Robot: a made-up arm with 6 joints.
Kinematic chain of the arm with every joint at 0, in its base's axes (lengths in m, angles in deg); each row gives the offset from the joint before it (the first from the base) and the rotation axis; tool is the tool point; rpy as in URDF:
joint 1: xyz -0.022 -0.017 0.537 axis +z
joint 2: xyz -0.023 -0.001 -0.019 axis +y
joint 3: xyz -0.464 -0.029 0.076 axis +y
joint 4: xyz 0.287 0.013 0.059 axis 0.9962 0 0.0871
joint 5: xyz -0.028 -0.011 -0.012 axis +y
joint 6: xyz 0.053 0.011 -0.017 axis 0.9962 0 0.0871
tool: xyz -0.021 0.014 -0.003 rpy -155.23 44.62 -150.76
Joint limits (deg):
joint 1: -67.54..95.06
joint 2: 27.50..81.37
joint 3: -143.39..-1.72
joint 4: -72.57..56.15
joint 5: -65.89..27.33
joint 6: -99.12..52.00
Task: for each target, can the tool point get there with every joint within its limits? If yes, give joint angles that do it. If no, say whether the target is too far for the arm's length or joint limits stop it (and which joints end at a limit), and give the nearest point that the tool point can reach.
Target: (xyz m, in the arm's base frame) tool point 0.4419 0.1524 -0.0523
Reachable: no: joint limits stop it (at a limit: joint 2, joint 4) | nearest point 0.0904 0.0241 0.7081 | short by 0.848 m
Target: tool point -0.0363 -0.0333 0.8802
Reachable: yes | joints 13.42 42.51 -31.97 -48.19 -33.89 33.59
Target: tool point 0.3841 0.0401 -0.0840
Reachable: no: joint limits stop it (at a limit: joint 2, joint 3, joint 4) | nearest point 0.0767 -0.0031 0.6991 | short by 0.842 m
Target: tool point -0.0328 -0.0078 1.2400
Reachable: yes | joints 36.58 69.47 -131.46 26.03 15.66 -21.43
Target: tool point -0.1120 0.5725 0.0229
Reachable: no: joint limits stop it (at a limit: joint 1, joint 2, joint 3, joint 5) | nearest point -0.0861 0.1208 0.6841 | short by 0.801 m
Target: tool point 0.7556 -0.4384 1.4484
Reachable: no: too far | nearest point 0.2067 -0.1409 1.1299 | short by 0.701 m
